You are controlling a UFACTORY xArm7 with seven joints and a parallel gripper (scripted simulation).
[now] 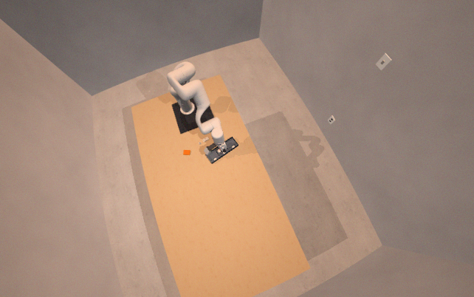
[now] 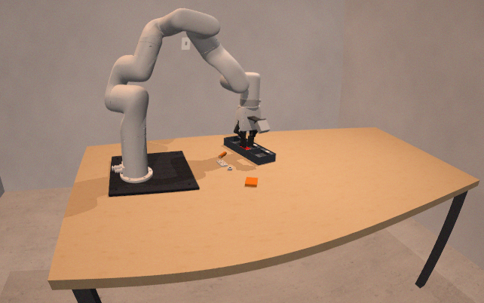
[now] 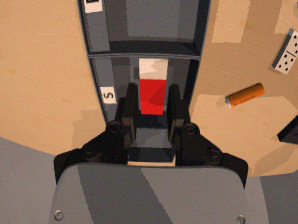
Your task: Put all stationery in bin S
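My hand is 1 cm short of the dark bin tray and 3 cm above it. Round my hand: white flat piece 13 cm behind, 8 cm to the right, 4 cm below; then orange stick 11 cm behind, 1 cm to the right, 4 cm below; then eraser 1 cm to the right, 3 cm below.
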